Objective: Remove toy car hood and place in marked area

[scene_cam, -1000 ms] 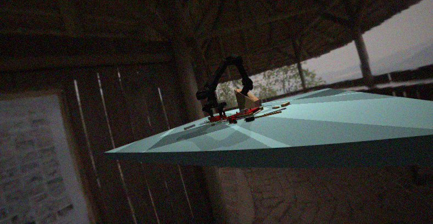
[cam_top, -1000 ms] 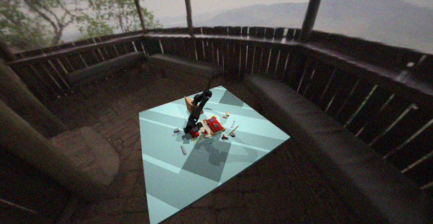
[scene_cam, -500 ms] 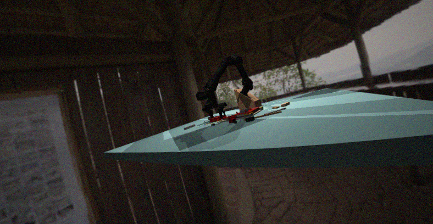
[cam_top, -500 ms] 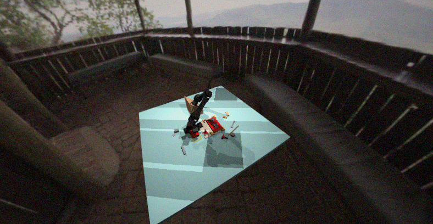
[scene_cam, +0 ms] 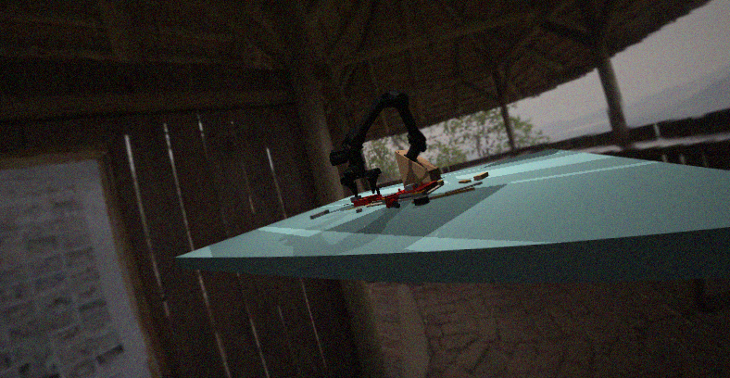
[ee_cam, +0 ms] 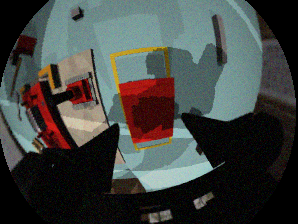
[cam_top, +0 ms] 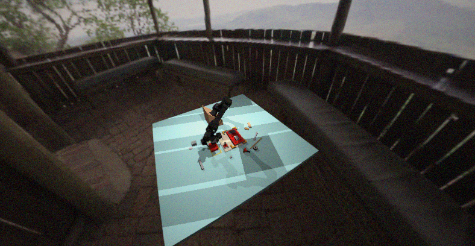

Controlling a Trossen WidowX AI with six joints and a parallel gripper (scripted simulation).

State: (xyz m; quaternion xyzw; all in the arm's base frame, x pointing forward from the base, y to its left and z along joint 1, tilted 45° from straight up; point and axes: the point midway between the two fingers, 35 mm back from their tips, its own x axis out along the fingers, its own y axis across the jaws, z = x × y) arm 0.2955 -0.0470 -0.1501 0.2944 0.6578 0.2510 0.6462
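Now: gripper tip 2 cm above the red hood. Round my gripper tip: grey bar 12 cm ahead, 16 cm to the right, 3 cm below; dark wheel 23 cm ahead, 32 cm to the left, 2 cm below; wooden rod 18 cm ahead, 36 cm to the left, 3 cm below.
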